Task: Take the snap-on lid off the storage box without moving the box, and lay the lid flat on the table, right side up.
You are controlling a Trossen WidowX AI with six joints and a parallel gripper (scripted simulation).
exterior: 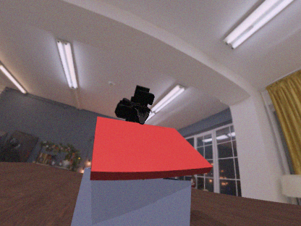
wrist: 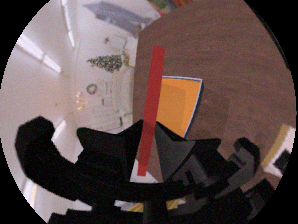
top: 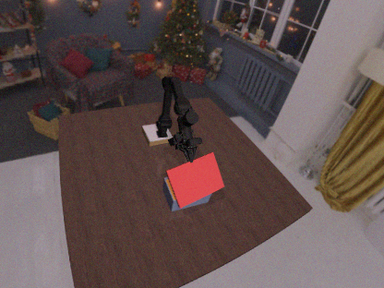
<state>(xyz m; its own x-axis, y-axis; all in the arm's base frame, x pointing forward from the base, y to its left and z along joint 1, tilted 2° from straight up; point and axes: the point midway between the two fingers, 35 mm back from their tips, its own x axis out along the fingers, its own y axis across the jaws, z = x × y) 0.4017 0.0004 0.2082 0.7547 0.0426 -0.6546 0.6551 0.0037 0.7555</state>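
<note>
Right now the red lid is 6 cm ahead of my gripper tip, 5 cm below it and 2 cm to the left of it. The rest, counted from my gripper tip: blue storage box: 18 cm below, 3 cm ahead.
</note>
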